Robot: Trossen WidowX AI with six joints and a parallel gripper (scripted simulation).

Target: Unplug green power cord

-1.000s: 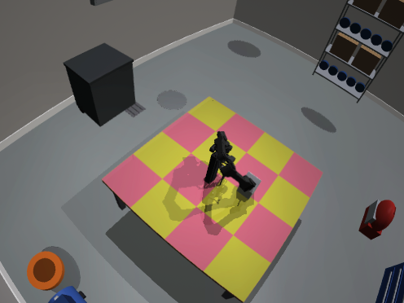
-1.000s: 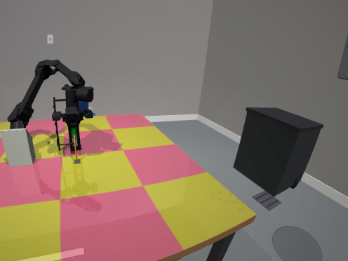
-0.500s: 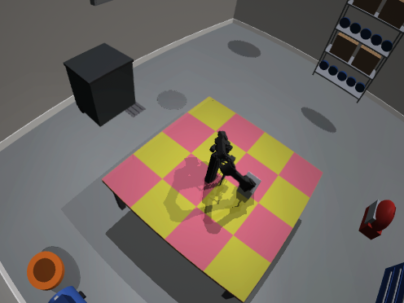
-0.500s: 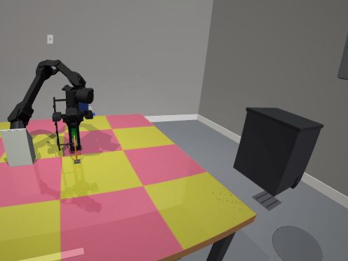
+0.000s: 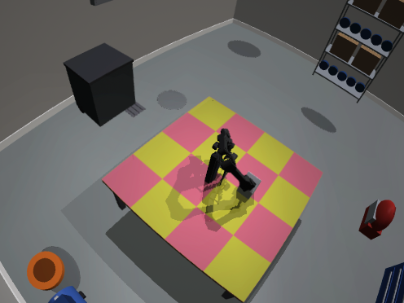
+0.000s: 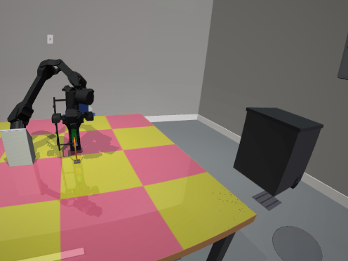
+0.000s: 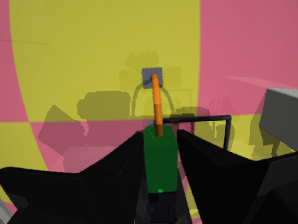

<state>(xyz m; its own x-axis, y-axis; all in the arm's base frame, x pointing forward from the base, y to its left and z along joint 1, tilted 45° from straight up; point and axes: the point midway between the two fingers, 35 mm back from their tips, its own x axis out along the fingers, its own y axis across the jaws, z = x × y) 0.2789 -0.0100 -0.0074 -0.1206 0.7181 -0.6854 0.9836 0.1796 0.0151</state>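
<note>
My gripper tip is 1 cm past the green plug and 5 cm to the right of it.
</note>
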